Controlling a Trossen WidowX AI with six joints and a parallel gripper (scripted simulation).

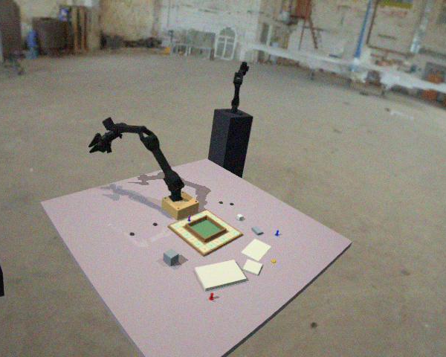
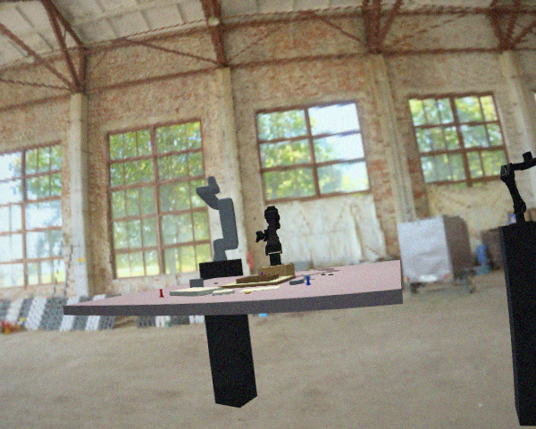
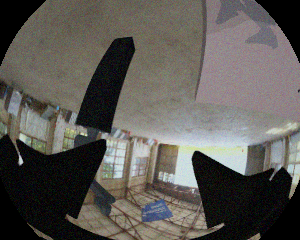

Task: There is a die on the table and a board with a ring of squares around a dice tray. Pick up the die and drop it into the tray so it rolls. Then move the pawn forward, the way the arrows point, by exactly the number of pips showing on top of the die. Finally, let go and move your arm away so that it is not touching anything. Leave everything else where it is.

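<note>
Now: gripper tip 72 cm short of the white die, 68 cm to the right of it and 21 cm above it. The rest, counted from my gripper tip: grey cube (87 cm ahead, 16 cm to the left, 20 cm below); then red pawn (114 cm ahead, 21 cm to the left, 21 cm below); then purple pawn (63 cm ahead, 39 cm to the left, 20 cm below).
</note>
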